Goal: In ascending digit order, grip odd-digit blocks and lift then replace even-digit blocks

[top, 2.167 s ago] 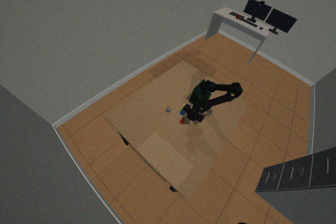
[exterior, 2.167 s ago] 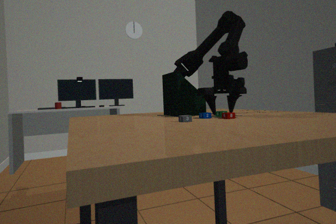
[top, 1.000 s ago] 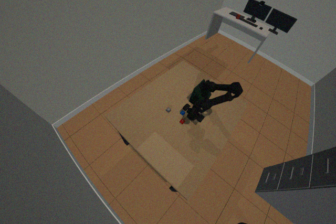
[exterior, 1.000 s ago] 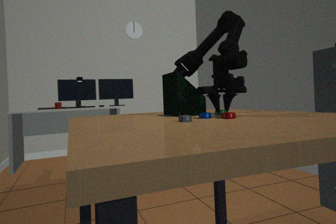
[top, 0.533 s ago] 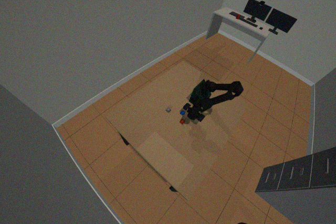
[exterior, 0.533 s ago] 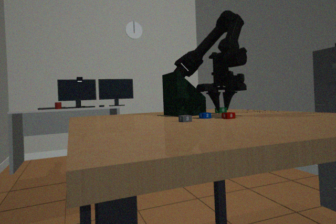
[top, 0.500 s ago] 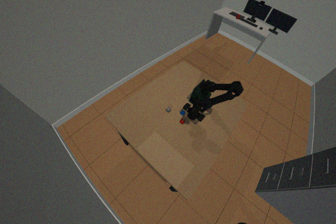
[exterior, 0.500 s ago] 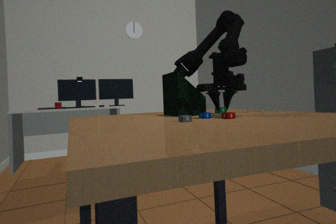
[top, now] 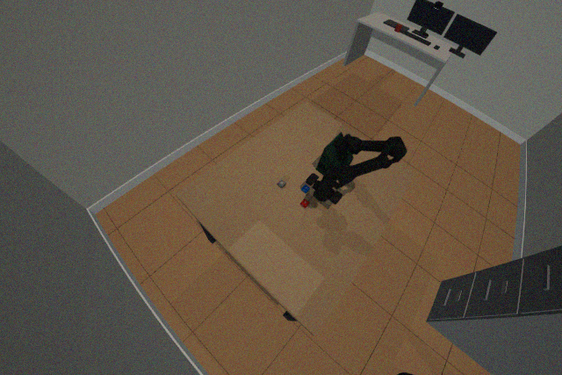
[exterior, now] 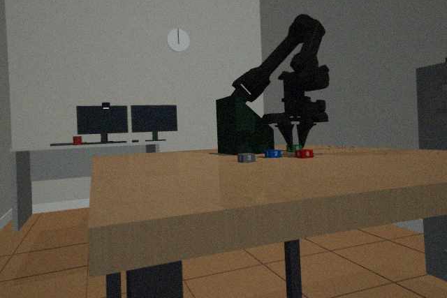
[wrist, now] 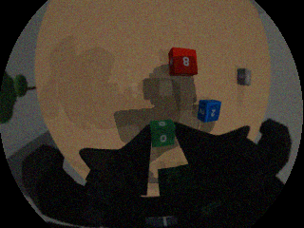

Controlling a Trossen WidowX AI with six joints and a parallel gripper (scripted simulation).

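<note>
The blue block lies 8 cm to the right of my gripper tip, 1 cm below it and 1 cm ahead of it. The rest, counted from my gripper tip: red block: 8 cm ahead, 4 cm to the right, 1 cm below; grey block: 20 cm to the right, 6 cm ahead, 1 cm below; green block: 1 cm behind.
</note>
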